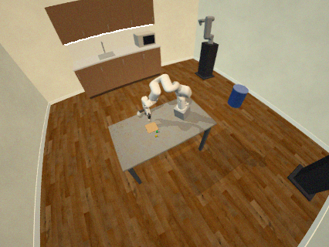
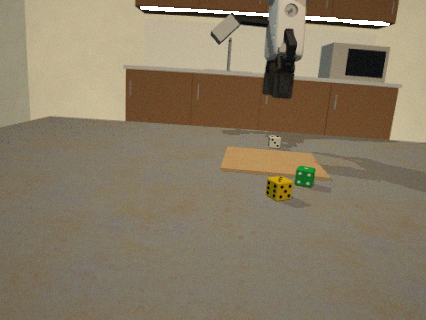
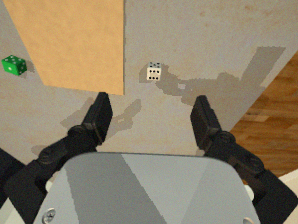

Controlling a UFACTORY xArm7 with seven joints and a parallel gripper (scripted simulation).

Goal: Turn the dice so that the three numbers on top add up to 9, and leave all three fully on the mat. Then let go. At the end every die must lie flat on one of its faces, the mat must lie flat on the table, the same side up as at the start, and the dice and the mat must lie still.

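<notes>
My gripper is now 9 cm above the white die and 1 cm past it. Round my hand: tan mat (11 cm to the left, 10 cm below, 1 cm ahead); then green die (21 cm to the left, 9 cm below, 2 cm behind); then yellow die (27 cm to the left, 9 cm below, 1 cm ahead).
</notes>
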